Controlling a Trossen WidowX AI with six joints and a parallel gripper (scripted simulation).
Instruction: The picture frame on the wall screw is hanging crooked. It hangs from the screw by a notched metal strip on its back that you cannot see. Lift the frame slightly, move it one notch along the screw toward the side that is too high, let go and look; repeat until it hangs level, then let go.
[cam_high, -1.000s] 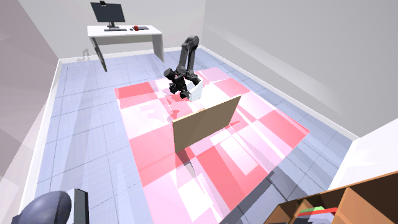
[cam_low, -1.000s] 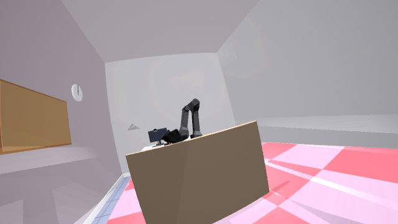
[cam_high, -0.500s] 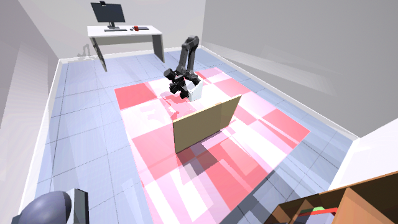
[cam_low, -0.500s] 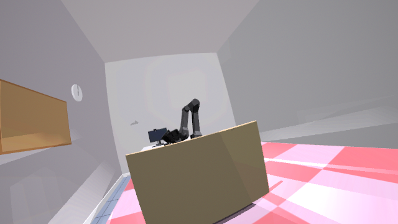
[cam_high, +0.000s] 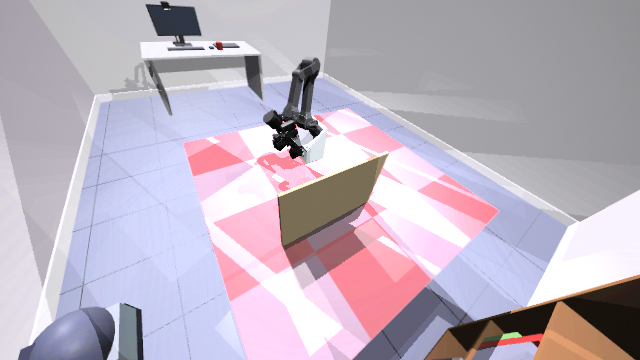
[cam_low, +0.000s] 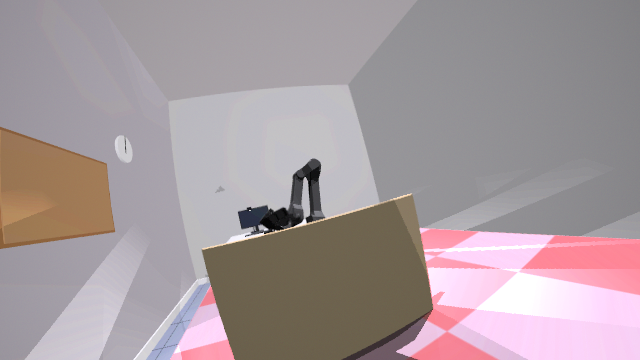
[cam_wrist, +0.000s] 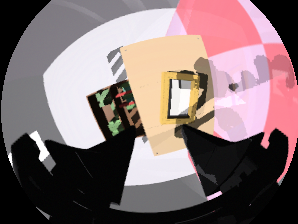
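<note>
Right now my gripper tip is 20 cm short of the picture frame, 9 cm above it and 3 cm to the right of it. Also, from my gripper tip: wall panel (21 cm ahead, 10 cm below, 3 cm to the left).
</note>
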